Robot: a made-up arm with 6 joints. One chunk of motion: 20 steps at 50 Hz.
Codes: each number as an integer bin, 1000 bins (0 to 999) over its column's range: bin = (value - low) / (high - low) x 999, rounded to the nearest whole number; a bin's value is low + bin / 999 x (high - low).
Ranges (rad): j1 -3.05..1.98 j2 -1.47..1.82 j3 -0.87..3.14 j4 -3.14..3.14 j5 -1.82..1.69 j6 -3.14..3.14
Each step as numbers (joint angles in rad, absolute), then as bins.
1 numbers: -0.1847 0.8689 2.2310 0.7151 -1.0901 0.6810
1 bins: 569 710 773 613 208 608
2 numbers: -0.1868 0.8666 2.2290 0.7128 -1.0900 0.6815
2 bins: 569 710 772 613 208 608
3 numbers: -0.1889 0.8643 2.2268 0.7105 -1.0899 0.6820
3 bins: 568 709 771 613 208 608
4 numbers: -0.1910 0.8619 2.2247 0.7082 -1.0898 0.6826
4 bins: 568 708 771 612 208 608
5 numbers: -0.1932 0.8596 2.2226 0.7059 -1.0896 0.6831
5 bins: 567 707 770 612 208 608
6 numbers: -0.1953 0.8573 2.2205 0.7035 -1.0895 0.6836
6 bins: 567 707 770 611 208 608
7 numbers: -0.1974 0.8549 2.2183 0.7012 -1.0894 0.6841
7 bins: 567 706 769 611 208 608
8 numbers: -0.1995 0.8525 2.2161 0.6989 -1.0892 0.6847
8 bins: 566 705 769 611 208 608
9 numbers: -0.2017 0.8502 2.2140 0.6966 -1.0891 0.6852
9 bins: 566 705 768 610 208 608
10 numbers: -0.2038 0.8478 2.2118 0.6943 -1.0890 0.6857
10 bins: 565 704 768 610 208 609
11 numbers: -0.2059 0.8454 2.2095 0.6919 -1.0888 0.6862
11 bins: 565 703 767 610 208 609
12 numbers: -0.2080 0.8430 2.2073 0.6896 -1.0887 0.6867
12 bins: 564 702 767 609 208 609
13 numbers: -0.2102 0.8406 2.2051 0.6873 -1.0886 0.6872
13 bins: 564 702 766 609 208 609
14 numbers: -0.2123 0.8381 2.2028 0.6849 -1.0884 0.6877
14 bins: 564 701 766 608 208 609
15 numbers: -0.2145 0.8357 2.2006 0.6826 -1.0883 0.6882
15 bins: 563 700 765 608 208 609
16 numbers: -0.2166 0.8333 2.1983 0.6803 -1.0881 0.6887
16 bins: 563 699 764 608 208 609
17 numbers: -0.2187 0.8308 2.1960 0.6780 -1.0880 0.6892
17 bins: 562 699 764 607 208 609
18 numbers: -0.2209 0.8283 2.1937 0.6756 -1.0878 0.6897
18 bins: 562 698 763 607 208 609
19 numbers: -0.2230 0.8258 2.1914 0.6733 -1.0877 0.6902
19 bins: 561 697 763 607 208 609
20 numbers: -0.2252 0.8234 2.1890 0.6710 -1.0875 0.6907
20 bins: 561 696 762 606 208 609
